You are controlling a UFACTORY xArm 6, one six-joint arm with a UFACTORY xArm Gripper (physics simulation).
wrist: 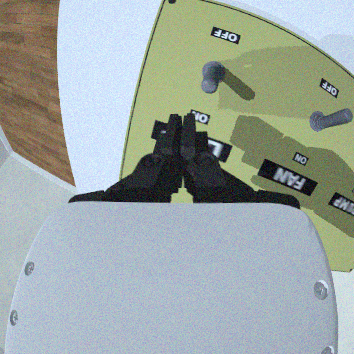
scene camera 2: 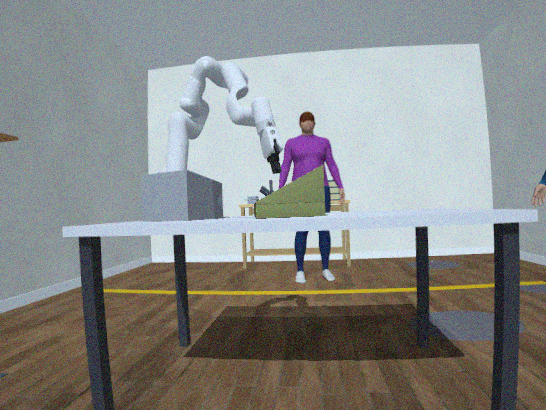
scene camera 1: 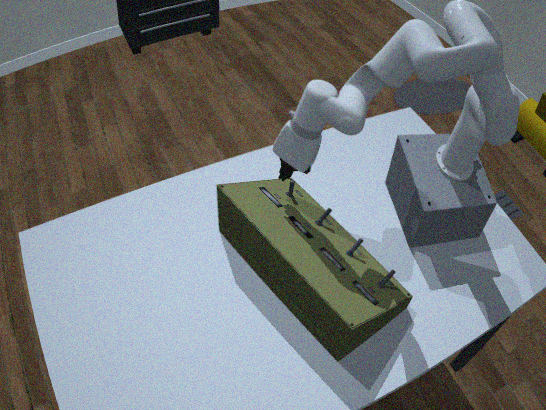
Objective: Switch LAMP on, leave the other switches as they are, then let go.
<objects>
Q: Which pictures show the gripper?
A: The wrist view, scene camera 2 and scene camera 1: all of them.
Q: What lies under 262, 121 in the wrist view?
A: A sloped switch box.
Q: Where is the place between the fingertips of the gripper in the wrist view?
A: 184, 132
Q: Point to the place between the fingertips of the gripper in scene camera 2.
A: At 277, 172
</objects>
